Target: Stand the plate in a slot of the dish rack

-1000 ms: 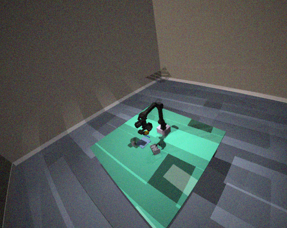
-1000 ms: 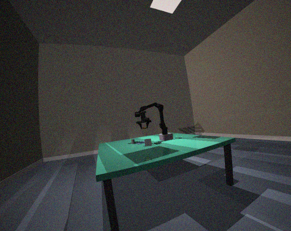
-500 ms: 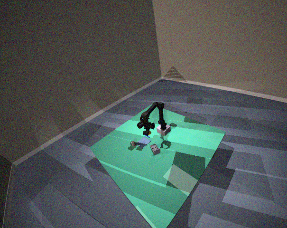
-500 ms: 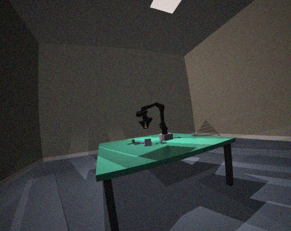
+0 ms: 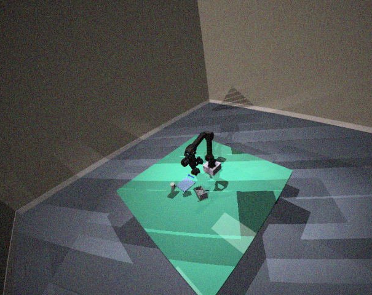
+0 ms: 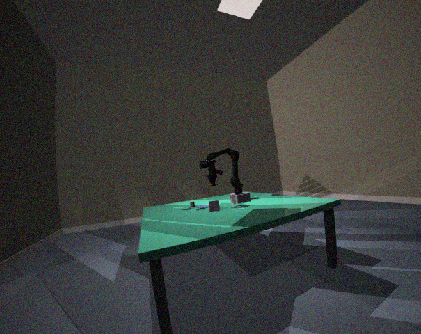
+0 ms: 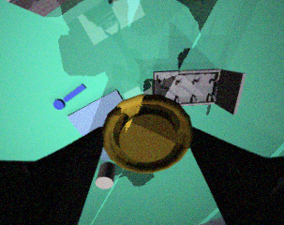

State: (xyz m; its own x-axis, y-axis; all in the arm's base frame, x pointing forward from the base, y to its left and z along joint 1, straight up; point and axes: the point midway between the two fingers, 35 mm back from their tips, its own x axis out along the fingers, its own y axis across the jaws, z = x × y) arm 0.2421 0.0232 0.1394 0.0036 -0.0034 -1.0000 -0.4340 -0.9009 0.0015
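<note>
My gripper tip is 16 cm above the dish rack, 9 cm to the right of it and 4 cm short of it. From my gripper tip the other things lie so: blue spoon (18 cm below, 15 cm to the right, 4 cm behind); then light blue mat (18 cm below, 11 cm to the right, 6 cm ahead); then yellow-brown plate (1 cm above).
</note>
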